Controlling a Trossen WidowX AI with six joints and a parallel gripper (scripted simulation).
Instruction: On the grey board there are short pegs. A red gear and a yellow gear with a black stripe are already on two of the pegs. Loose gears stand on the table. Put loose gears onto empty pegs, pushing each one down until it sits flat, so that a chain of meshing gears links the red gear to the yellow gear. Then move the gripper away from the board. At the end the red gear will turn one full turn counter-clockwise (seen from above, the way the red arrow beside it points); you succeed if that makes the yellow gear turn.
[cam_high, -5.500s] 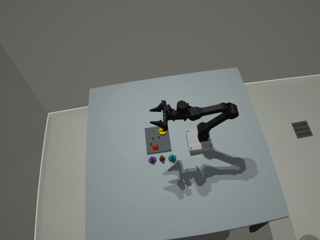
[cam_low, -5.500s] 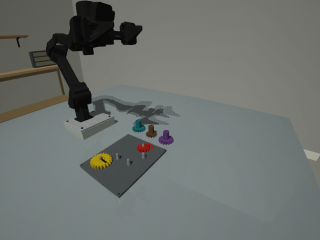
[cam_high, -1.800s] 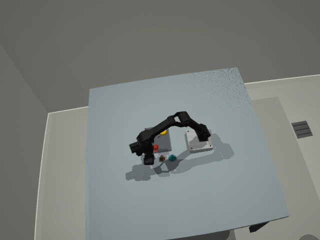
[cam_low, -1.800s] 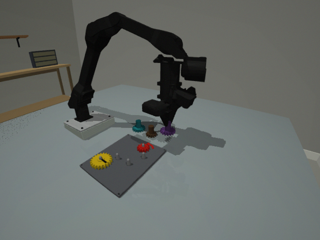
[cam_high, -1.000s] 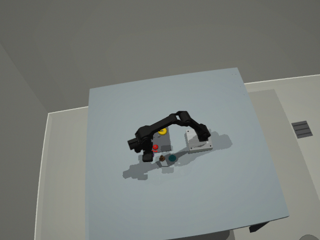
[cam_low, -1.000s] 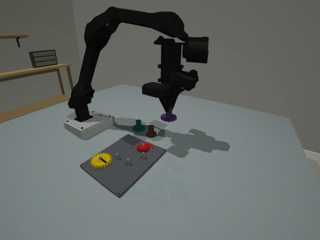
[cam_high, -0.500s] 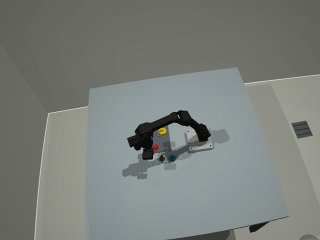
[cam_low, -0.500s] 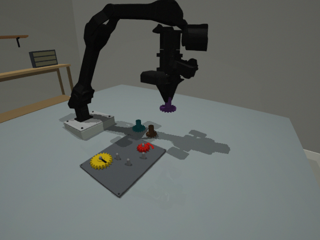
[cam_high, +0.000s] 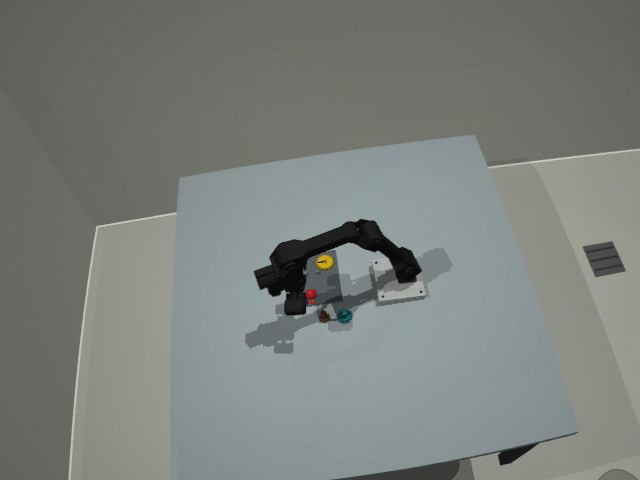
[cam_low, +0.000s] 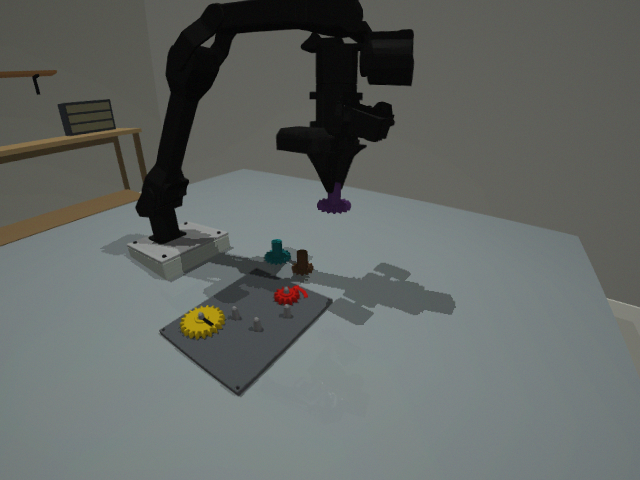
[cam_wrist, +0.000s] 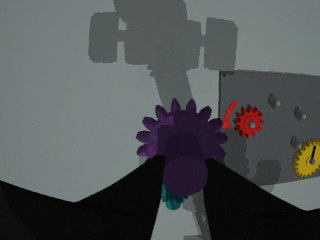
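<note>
My gripper tip is now 15 cm above the red gear, 9 cm to the left of it and 3 cm past it. Also, from my gripper tip: brown gear (15 cm below, 6 cm behind); red arrow (16 cm below, 7 cm to the right, 2 cm behind); purple gear (1 cm below).
</note>
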